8 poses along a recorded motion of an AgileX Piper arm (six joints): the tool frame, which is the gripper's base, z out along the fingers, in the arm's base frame.
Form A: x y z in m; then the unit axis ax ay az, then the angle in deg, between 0 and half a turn.
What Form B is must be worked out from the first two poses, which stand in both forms.
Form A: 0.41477, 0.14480, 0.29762, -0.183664, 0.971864, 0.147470, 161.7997
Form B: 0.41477, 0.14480, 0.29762, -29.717, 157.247, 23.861
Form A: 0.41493, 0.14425, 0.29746, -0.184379, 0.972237, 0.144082, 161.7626
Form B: 0.41493, 0.14425, 0.29746, -29.826, 157.272, 23.307
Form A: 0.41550, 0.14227, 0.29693, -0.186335, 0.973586, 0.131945, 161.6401
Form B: 0.41550, 0.14227, 0.29693, -30.119, 157.371, 21.328
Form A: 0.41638, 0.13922, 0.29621, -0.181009, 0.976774, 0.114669, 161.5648
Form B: 0.41638, 0.13922, 0.29621, -29.245, 157.812, 18.526
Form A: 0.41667, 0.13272, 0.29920, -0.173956, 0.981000, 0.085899, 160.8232
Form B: 0.41667, 0.13272, 0.29920, -27.976, 157.768, 13.815
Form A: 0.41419, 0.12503, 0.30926, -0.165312, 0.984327, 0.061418, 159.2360
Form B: 0.41419, 0.12503, 0.30926, -26.324, 156.740, 9.780
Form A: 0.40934, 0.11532, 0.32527, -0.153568, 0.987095, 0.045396, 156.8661
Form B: 0.40934, 0.11532, 0.32527, -24.090, 154.842, 7.121
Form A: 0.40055, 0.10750, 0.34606, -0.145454, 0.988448, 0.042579, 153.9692
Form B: 0.40055, 0.10750, 0.34606, -22.395, 152.191, 6.556
